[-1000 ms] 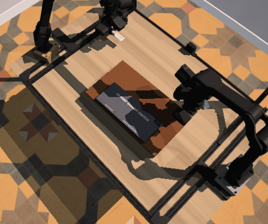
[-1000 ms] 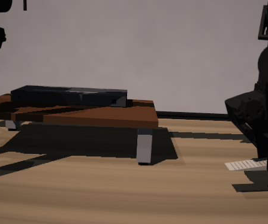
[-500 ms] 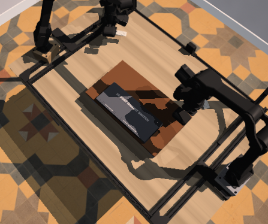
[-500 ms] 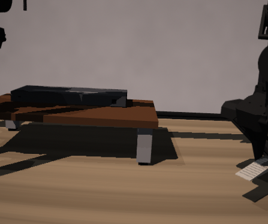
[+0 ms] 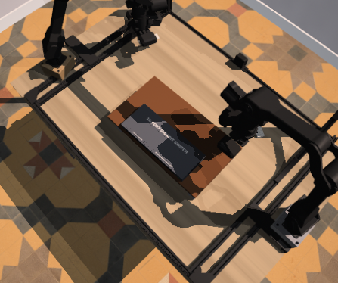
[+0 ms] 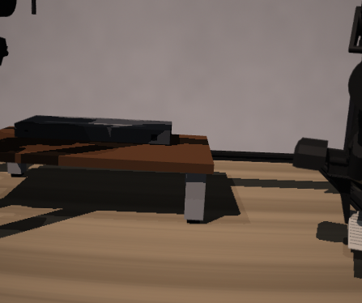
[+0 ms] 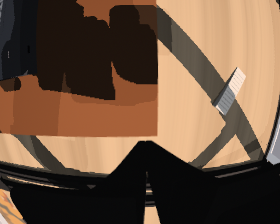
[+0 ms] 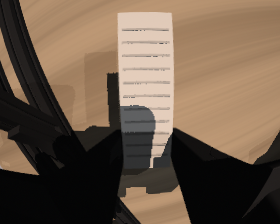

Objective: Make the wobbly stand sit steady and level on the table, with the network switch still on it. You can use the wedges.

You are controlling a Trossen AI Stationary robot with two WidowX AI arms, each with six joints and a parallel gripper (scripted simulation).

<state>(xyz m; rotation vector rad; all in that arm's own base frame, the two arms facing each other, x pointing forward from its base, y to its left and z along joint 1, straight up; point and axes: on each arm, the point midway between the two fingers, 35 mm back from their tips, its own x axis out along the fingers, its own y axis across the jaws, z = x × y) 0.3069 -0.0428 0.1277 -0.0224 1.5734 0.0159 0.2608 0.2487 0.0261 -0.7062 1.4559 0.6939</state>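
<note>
Right now the white wedge is 30 mm below my right hand, 20 mm behind it and 10 mm to the left of it. The rest, counted from my right hand: stand (370 mm to the left, 270 mm ahead, 40 mm below); network switch (360 mm to the left, 330 mm ahead, 20 mm above).
</note>
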